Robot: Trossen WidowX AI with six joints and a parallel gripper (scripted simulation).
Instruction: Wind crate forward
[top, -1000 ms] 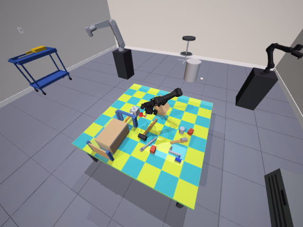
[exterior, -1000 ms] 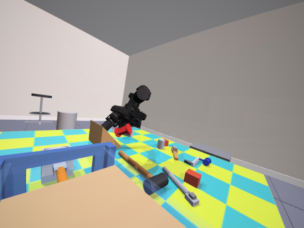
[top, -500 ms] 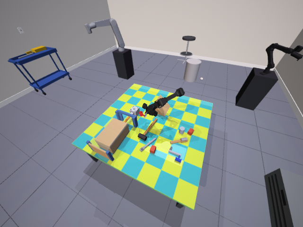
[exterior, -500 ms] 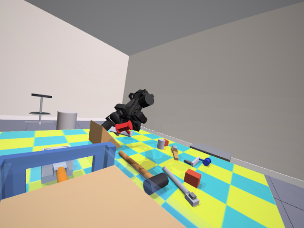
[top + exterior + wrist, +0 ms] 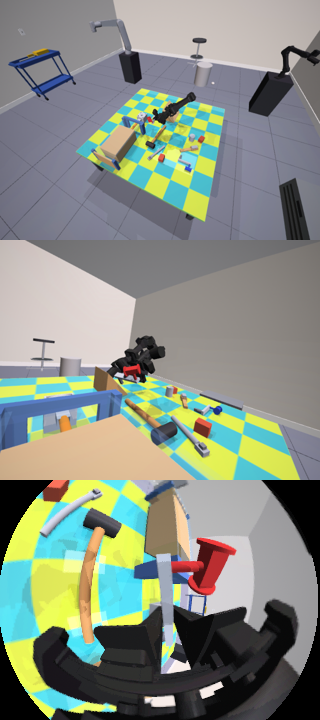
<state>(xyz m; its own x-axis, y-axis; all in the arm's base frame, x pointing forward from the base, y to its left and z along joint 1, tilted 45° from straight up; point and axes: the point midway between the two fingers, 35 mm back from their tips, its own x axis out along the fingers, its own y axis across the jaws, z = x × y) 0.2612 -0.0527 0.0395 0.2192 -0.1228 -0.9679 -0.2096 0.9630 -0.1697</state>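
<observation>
Right now the red grip is 50 mm ahead of my gripper tip and 40 mm above it. The rest, counted from my gripper tip: brush 440 mm to the left, 160 mm below, 50 mm ahead; then winch handle 10 mm to the left, 10 mm ahead, 10 mm above; then grey winch 210 mm to the right, 140 mm below, 90 mm behind.
</observation>
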